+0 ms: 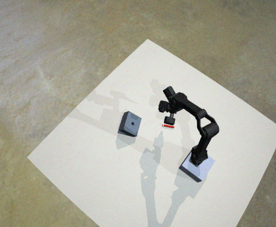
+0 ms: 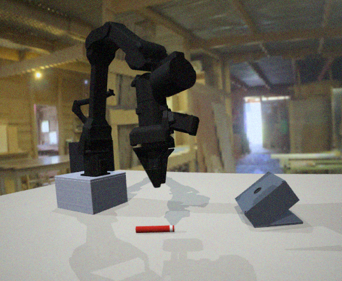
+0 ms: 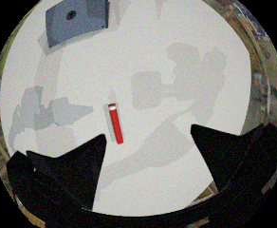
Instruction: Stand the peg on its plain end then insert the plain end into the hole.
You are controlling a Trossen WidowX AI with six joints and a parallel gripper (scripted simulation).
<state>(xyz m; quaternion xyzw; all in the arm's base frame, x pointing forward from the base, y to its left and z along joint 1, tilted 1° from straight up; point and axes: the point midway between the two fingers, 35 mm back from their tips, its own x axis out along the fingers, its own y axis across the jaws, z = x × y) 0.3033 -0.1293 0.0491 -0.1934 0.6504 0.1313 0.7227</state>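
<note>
Now: gripper tip 100 mm above the red peg, 40 mm to the right of it and 20 mm past it. From my gripper tip the other things lie so: grey sloped panel: 200 mm to the left, 150 mm ahead, 70 mm below.
</note>
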